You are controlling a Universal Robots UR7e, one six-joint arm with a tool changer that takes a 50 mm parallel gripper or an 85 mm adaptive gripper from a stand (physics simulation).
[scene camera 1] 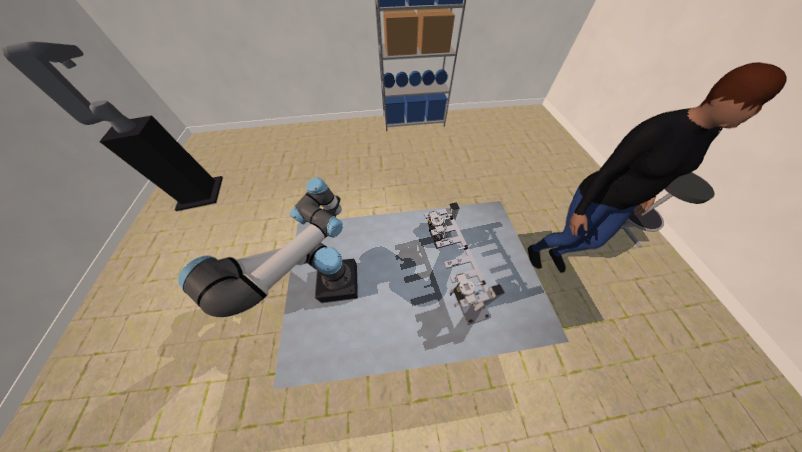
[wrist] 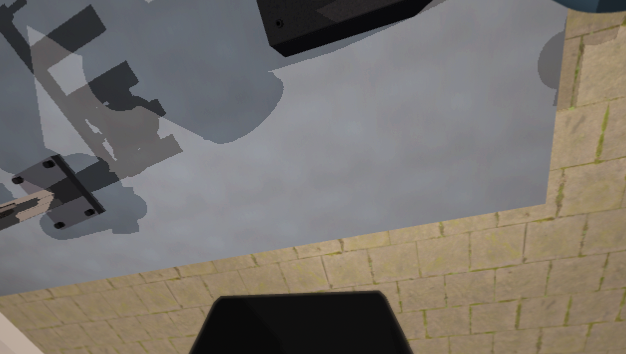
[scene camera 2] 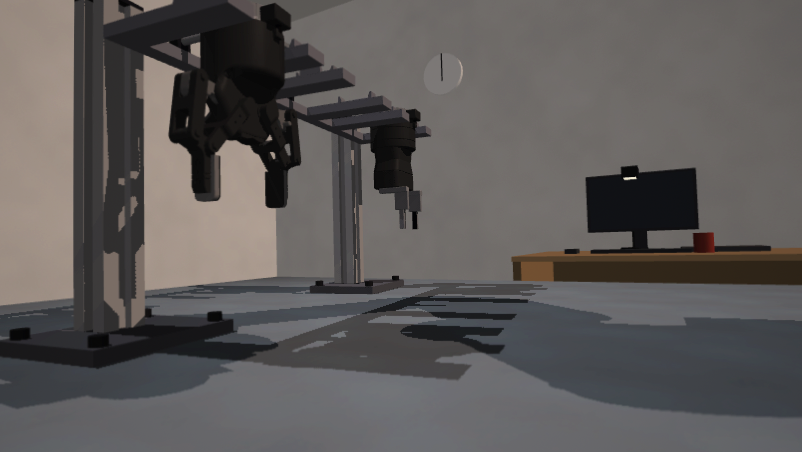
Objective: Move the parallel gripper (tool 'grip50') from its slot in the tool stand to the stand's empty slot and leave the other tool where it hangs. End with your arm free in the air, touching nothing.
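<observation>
There's a tool stand, which shows at [scene camera 2: 111, 323] for the tool stand and, in the other view of the stand, [scene camera 1: 474, 312]. As for grippers, I can see an adaptive gripper [scene camera 2: 242, 67] and a parallel gripper [scene camera 2: 393, 144], though in the wrist view the parallel gripper is out of frame.
</observation>
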